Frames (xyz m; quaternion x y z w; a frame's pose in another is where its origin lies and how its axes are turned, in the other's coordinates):
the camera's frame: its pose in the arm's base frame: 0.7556 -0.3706 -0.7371 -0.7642 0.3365 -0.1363 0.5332
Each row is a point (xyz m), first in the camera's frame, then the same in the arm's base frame.
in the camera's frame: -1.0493 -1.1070 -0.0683
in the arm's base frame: 0.3525 0.4991 0.4513
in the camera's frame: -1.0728 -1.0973 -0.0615
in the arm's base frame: 0.3355 0.5175 0.4434
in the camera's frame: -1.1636 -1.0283 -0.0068
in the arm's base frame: 0.2742 0.6028 0.3729
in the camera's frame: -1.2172 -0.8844 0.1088
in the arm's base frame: 0.2472 0.6922 0.2050
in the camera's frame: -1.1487 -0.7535 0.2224
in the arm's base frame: 0.3138 0.7024 0.0312
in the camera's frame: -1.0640 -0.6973 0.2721
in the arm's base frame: 0.3836 0.6709 -0.0521
